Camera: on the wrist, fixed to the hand. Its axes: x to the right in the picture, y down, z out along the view.
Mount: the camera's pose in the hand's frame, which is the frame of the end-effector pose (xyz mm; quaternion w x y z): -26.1 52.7 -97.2 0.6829 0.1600 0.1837 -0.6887
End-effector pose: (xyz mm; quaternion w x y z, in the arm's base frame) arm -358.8 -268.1 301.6 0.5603 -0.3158 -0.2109 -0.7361
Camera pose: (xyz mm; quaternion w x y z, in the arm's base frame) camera -326.0 -329.5 211.8 0.0351 -0.1545 0.3764 0.9128
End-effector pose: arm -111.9 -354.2 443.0 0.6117 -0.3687 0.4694 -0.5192
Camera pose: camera -190.2 -315.1 370.6 0.0329 -0.3818 0.0959 -0.9187
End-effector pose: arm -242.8 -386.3 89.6 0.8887 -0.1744 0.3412 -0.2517
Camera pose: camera -309.7 -342.1 9.1 0.3988 -0.1657 0.2359 -0.8706
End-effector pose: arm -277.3 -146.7 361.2 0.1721 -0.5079 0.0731 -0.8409
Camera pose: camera -340.3 -191.3 277.9 0.3938 0.2152 0.4028 0.7978
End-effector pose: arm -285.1 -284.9 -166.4 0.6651 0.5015 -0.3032 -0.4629
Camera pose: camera -194.5 -219.7 -145.3 0.1109 0.7427 0.1864 -0.6335
